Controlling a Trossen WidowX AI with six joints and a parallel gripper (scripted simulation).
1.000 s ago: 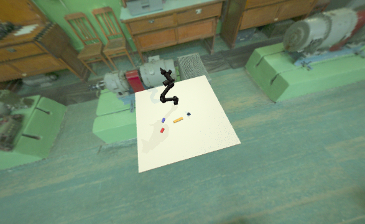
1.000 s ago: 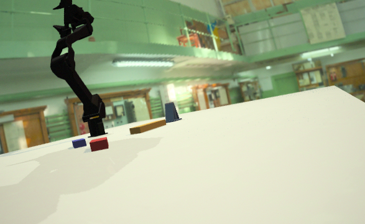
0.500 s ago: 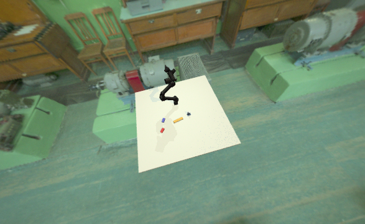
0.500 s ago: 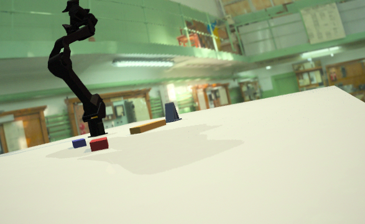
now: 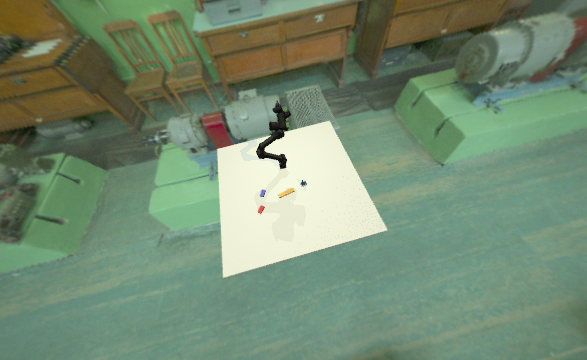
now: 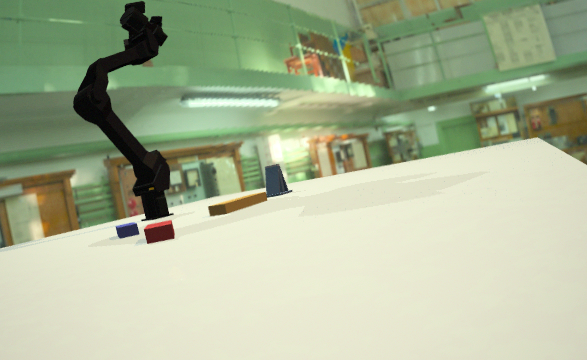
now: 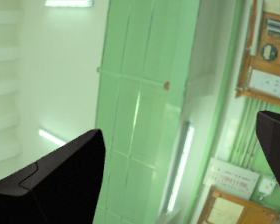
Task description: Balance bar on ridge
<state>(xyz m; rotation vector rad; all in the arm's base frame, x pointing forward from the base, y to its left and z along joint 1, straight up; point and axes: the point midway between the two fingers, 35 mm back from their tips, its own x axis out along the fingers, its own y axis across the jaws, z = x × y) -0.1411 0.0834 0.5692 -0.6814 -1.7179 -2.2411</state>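
The orange bar is 580 mm below my gripper tip, 480 mm ahead of it and 120 mm to the right of it. From my gripper tip the other things lie so: red block: 580 mm below, 570 mm ahead, 370 mm to the right; blue block: 580 mm below, 420 mm ahead, 330 mm to the right.
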